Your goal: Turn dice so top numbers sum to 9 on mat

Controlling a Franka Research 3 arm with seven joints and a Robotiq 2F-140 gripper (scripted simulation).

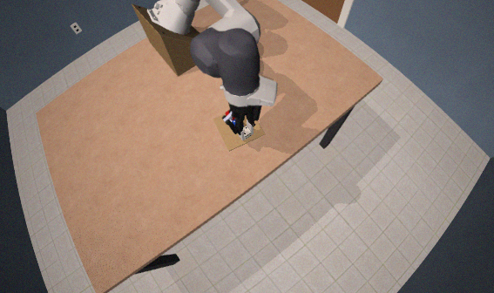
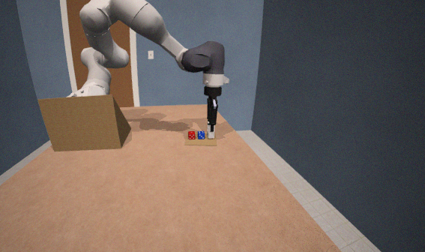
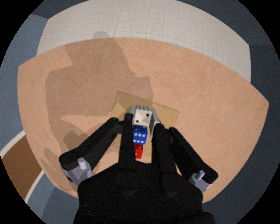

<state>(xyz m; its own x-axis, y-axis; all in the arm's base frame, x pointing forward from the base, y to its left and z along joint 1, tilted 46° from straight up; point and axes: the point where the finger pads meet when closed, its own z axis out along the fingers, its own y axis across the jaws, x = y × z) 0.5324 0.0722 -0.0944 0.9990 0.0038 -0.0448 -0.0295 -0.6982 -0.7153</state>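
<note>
The white die is 2 cm below my hand. Also, from my hand: blue die 5 cm behind, 2 cm below; then tan mat 4 cm below, 4 cm behind; then red die 9 cm behind, 2 cm below.
</note>
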